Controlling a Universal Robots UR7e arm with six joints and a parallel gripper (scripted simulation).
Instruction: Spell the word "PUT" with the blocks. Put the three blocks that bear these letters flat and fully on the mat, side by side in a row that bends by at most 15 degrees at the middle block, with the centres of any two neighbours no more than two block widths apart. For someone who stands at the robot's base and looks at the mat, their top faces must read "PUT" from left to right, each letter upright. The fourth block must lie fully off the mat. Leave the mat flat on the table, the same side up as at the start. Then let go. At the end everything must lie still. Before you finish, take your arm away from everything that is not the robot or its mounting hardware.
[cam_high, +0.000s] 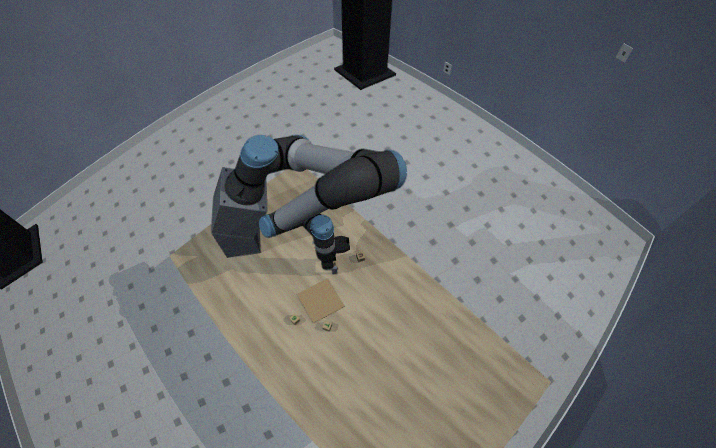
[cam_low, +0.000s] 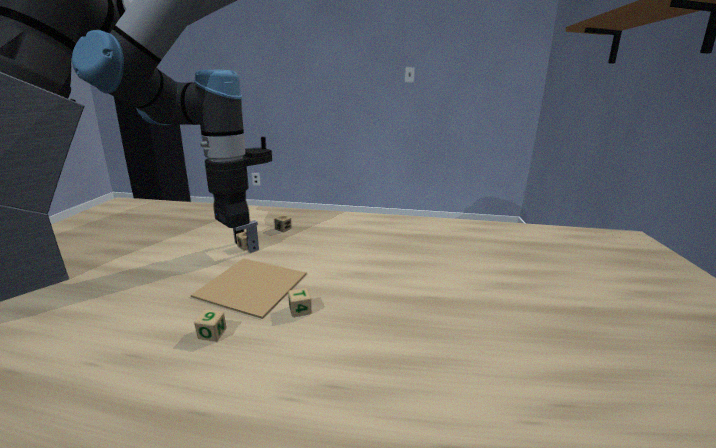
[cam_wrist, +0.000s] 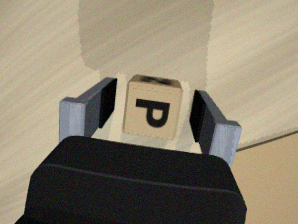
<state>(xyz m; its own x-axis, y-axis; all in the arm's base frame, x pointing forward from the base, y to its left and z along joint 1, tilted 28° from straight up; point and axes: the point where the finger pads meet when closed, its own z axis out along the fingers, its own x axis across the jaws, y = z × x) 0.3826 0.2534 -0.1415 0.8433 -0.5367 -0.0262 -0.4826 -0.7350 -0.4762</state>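
The P block is right at my hand. Also, from my hand: tan mat 9 cm ahead, 13 cm to the right, 2 cm below; then U block 3 cm ahead, 11 cm to the left; then T block 20 cm ahead, 17 cm to the right.
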